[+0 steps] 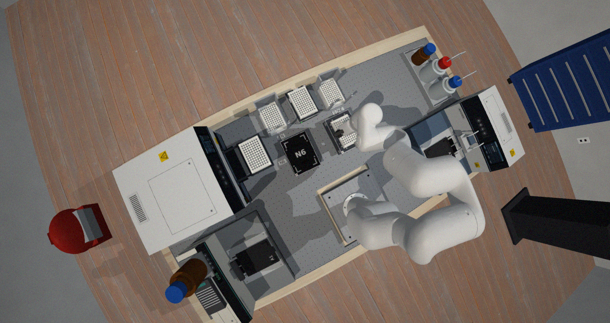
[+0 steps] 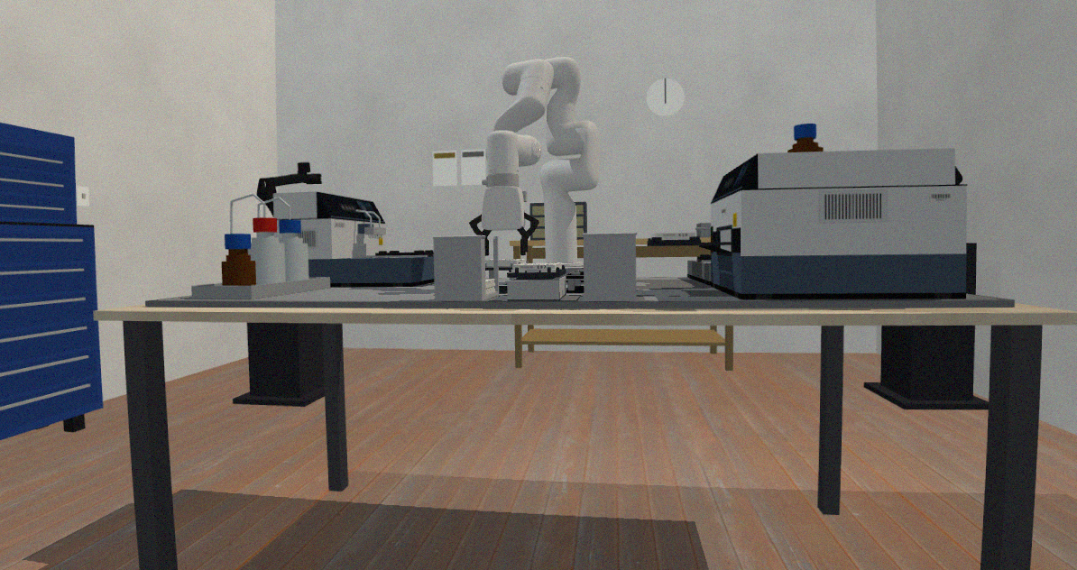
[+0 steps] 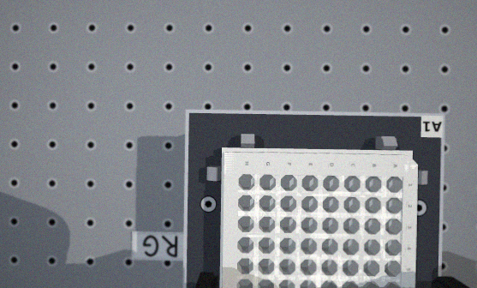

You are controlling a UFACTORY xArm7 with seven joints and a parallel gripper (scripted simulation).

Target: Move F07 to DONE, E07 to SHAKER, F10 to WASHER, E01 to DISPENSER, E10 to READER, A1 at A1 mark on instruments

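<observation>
Right now my hand is 40 mm above the regrip nest RG. The rest, counted from my hand: washer nest: 370 mm to the right, 310 mm behind; then black recovery nest N6: 220 mm to the left, 60 mm below, 10 mm ahead; then A1 mark: 70 mm behind, 60 mm to the left, 30 mm below.
</observation>
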